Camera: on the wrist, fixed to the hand. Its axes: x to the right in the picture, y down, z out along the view.
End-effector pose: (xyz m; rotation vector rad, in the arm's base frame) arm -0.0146 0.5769 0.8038 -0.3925 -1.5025 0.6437
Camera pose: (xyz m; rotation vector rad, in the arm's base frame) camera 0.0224 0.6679 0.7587 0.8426 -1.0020 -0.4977
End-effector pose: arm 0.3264 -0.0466 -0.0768 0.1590 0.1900 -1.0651
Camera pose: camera 0.4124 -0.0065 -0.1285 0.4065 0.4813 -2.6541
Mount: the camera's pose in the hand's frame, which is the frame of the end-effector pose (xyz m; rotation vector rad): 0.0183 0.0927 -0.0524 0.2412 0.2932 -1.5896
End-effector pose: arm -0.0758 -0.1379 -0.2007 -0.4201 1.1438 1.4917
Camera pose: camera -0.1817 -0.1592 -0.2007 -1.0522 0.7510 -0.0984
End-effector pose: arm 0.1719 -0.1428 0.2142 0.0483 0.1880 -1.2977
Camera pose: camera 0.2598 -0.1277 0.1531 0.3475 0.3383 -2.9000
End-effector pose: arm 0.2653 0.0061 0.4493 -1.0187 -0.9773 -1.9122
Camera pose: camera 0.3215 -0.0838 0.4701 -0.3848 1.6225 2.2205
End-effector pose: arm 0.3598 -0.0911 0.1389 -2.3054 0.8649 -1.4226
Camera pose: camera 0.2885 -0.1713 0.1266 1.9019 1.1073 1.6221
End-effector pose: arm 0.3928 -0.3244 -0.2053 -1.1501 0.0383 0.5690
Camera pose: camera 0.3807 -0.3362 -0.3120 -0.7062 -0.5053 -0.9867
